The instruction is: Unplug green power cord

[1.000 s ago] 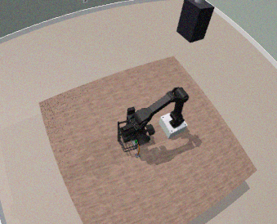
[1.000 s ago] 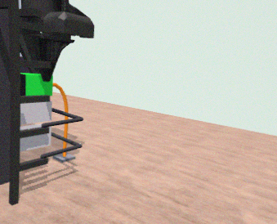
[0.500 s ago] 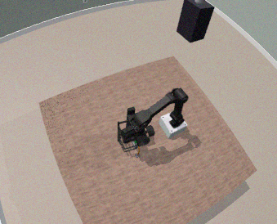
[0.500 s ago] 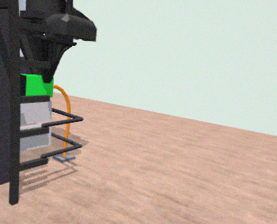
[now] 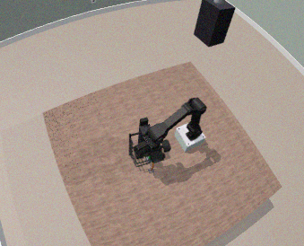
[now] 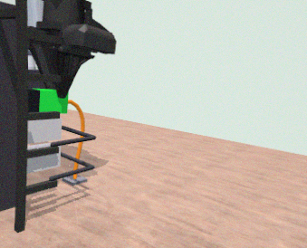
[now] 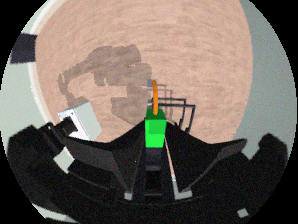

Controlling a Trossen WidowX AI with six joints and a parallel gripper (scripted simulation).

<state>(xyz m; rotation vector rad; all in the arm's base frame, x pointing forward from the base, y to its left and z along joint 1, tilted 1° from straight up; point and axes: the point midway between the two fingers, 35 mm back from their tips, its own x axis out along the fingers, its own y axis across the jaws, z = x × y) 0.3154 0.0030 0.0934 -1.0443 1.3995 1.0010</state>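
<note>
My gripper tip is 30 mm to the left of the green plug.
</note>
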